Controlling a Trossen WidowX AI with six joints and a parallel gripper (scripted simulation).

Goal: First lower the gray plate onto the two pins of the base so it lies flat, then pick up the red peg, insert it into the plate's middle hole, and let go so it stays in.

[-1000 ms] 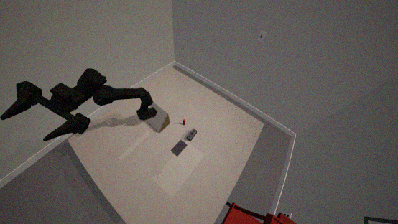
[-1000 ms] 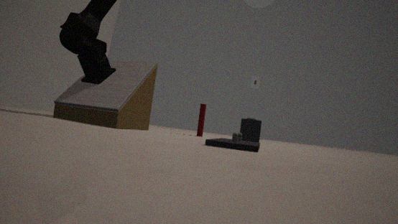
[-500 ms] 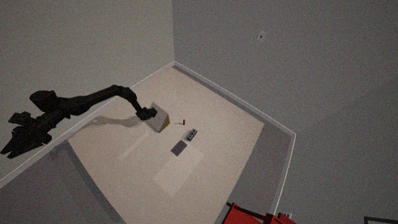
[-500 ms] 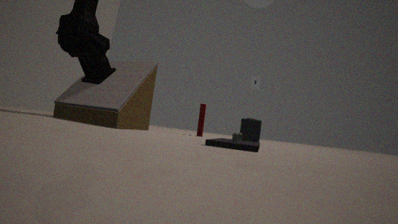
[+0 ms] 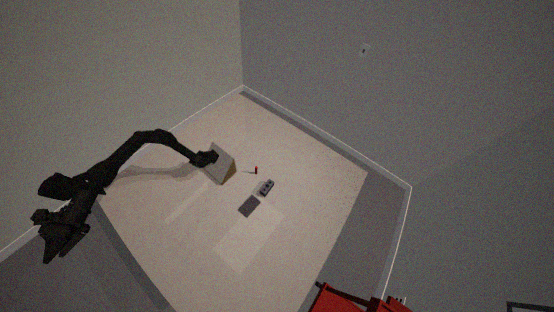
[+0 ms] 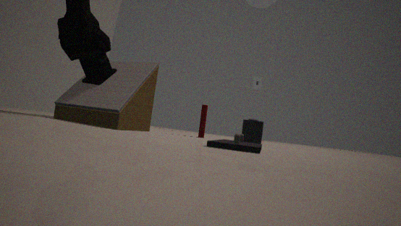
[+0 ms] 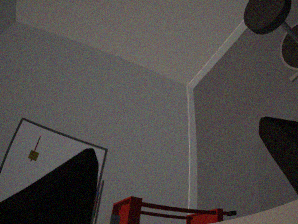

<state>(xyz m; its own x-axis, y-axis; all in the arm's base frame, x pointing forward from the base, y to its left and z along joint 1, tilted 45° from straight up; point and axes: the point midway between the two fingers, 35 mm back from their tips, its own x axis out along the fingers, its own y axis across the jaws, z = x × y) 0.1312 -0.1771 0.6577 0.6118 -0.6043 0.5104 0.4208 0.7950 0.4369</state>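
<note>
The gray plate is 17 cm ahead of my gripper tip, 73 cm to the left of it and 40 cm below it. From my gripper tip the other things lie so: red peg 4 cm ahead, 76 cm to the left, 40 cm below; then dark base 17 cm ahead, 58 cm to the left, 43 cm below.
</note>
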